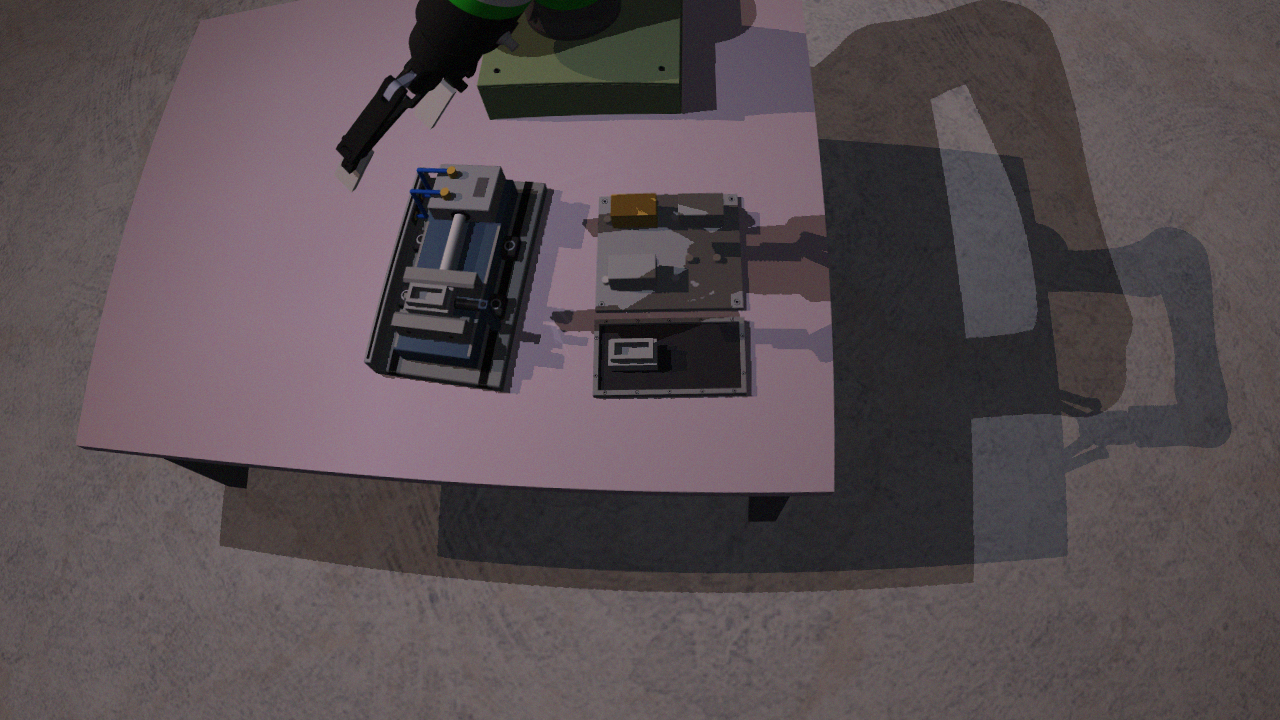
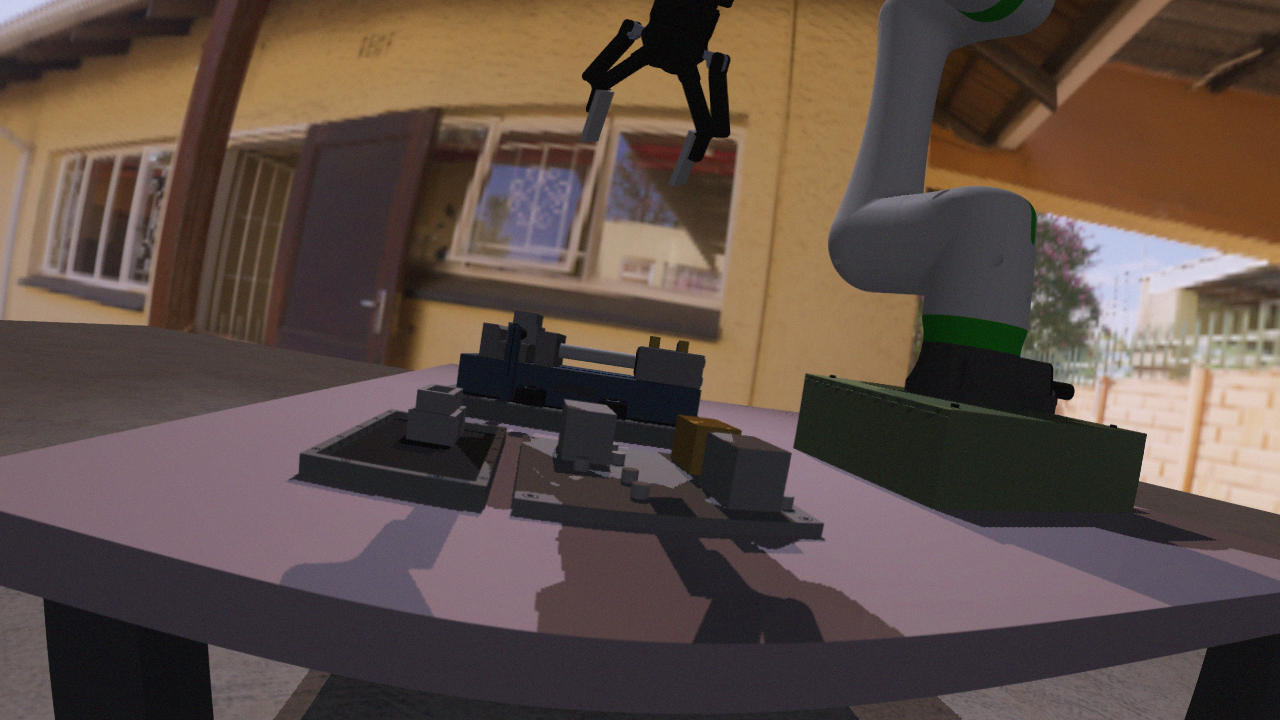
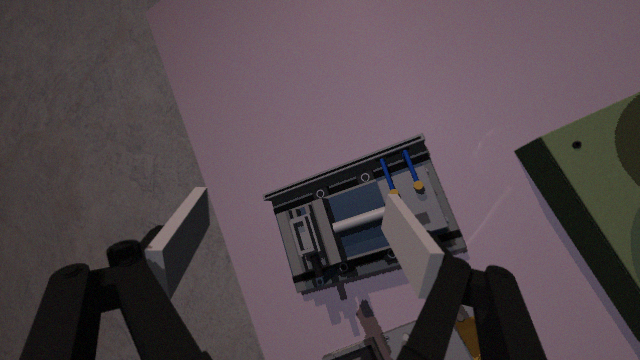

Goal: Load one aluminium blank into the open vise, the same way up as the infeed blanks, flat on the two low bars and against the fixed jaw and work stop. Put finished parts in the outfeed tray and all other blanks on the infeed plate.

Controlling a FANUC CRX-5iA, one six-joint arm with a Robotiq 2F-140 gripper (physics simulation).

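Seen in the pictures: gripper, fingertip midpoint: (image 1: 385,149) (image 2: 631,161) (image 3: 299,209); arm's base at its link origin: (image 1: 573,7) (image 2: 963,400).
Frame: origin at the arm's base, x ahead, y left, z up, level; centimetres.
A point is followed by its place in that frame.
Observation:
My gripper (image 1: 396,137) @[x 42.3, y -9.8, z 22.8 cm] (image 2: 640,138) @[x 42.3, y -9.8, z 22.8 cm] (image 3: 299,209) @[x 42.3, y -9.8, z 22.8 cm] is open and empty, high above the table on the vise's side. The vise (image 1: 483,243) @[x 41.1, y -4.3, z -3.1 cm] (image 2: 581,390) @[x 43.4, y -2.4, z -5.0 cm] (image 3: 356,202) @[x 42.5, y -10.8, z -3.1 cm] holds a grey part with a rectangular pocket (image 1: 429,309) @[x 52.6, y -7.9, z 1.0 cm] between its jaws; whether both jaws touch it I cannot tell. A similar pocketed part (image 1: 631,364) @[x 54.1, y 17.2, z -6.5 cm] (image 2: 435,427) @[x 51.7, y 20.0, z -7.4 cm] stands in the outfeed tray (image 1: 671,392) @[x 56.6, y 22.4, z -7.9 cm] (image 2: 393,484) @[x 50.3, y 30.9, z -8.6 cm] (image 3: 350,346) @[x 52.6, y 11.9, z -8.4 cm]. On the infeed plate (image 1: 626,240) @[x 36.4, y 13.6, z -8.3 cm] (image 2: 662,521) @[x 36.7, y 28.9, z -8.7 cm] stand two grey blanks, one (image 1: 631,268) @[x 42.0, y 15.4, z -4.7 cm] (image 2: 583,433) @[x 41.7, y 18.4, z -6.3 cm] near the tray and one (image 1: 699,211) @[x 32.7, y 23.0, z -4.7 cm] (image 2: 747,474) @[x 32.0, y 26.1, z -6.2 cm] at the far right corner.
An orange-yellow block (image 1: 633,210) @[x 33.6, y 14.4, z -4.7 cm] (image 2: 696,440) @[x 33.8, y 17.4, z -5.8 cm] (image 3: 468,332) @[x 33.6, y 11.7, z -4.7 cm] stands on the infeed plate beside the far grey blank. The green robot base (image 1: 581,80) @[x 15.0, y 4.3, z -0.3 cm] (image 2: 966,447) @[x 11.4, y 17.8, z -3.9 cm] (image 3: 575,185) @[x 16.0, y -4.0, z 0.0 cm] is behind the plate. Blue hoses (image 1: 435,170) @[x 33.0, y -12.3, z 1.9 cm] (image 3: 411,166) @[x 32.8, y -12.7, z 1.9 cm] rise at the vise's rear end.

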